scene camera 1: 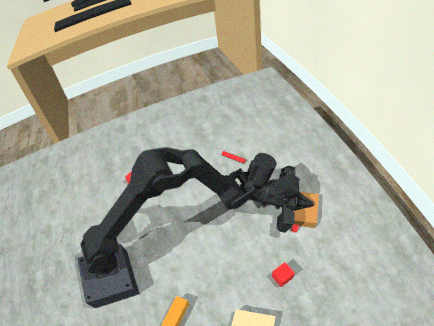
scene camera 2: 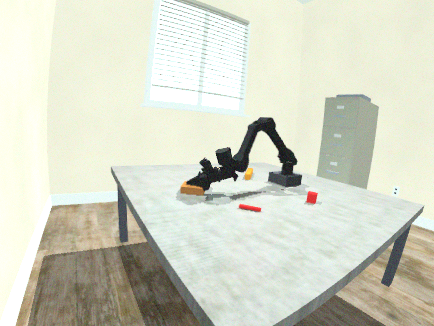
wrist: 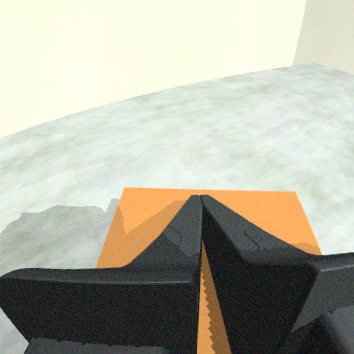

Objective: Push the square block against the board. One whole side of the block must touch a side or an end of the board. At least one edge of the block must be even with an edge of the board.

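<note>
The orange square block lies flat on the table, partly hidden by my gripper. My gripper is shut and empty, its fingertips together over the block's top face. I cannot tell whether the tips touch the block. A flat cream piece, which looks like the board, is cut off by the bottom edge of scene camera 1's view. It lies well apart from the block and does not show in the wrist view.
A small red piece lies close beside the block. A red cube lies between block and cream piece. An orange bar, a red stick and another red block lie around the arm.
</note>
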